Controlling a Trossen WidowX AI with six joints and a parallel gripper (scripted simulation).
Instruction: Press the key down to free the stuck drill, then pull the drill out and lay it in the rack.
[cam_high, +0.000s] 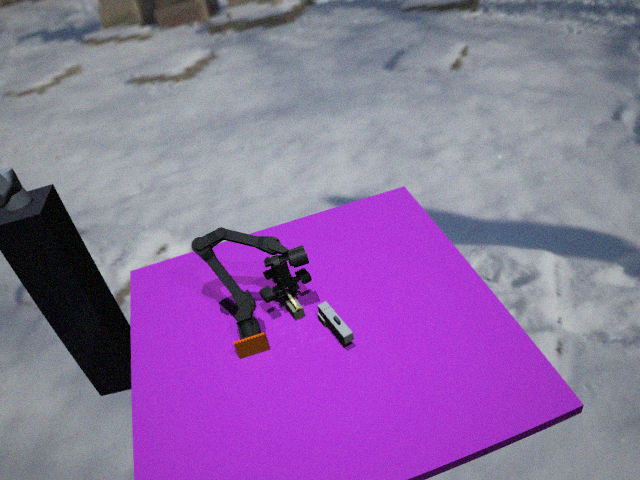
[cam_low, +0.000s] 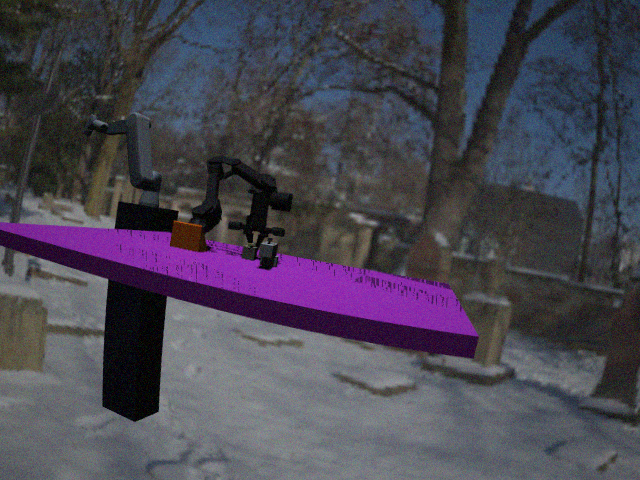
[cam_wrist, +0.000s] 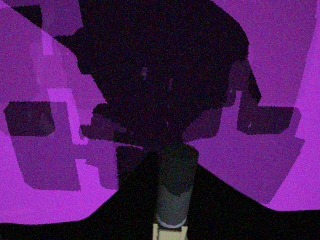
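My gripper tip is 10 mm short of the drill, 40 mm to the left of it and 40 mm below it. From my gripper tip the other things lie so: grey housing (130 mm ahead, 190 mm to the right, 30 mm above); then dark key (140 mm ahead, 210 mm to the right, 40 mm above).
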